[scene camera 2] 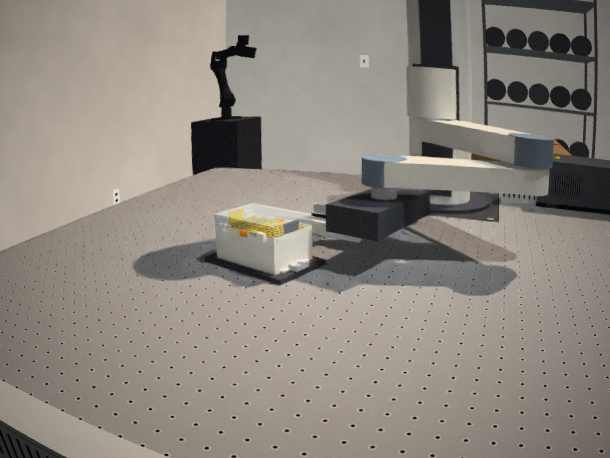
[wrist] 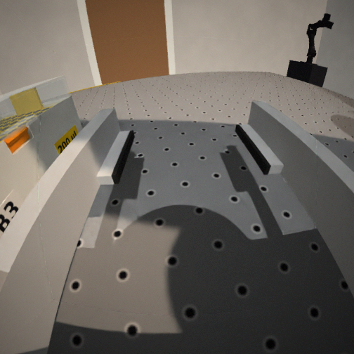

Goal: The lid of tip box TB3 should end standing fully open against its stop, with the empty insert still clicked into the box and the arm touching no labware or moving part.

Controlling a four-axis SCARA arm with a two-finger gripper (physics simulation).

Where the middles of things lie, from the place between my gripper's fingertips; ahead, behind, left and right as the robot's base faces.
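Position of my hand relative to the tip box TB3 (scene camera 2: 280, 260): 10 mm to the left of it, 130 mm short of it, 10 mm above it.
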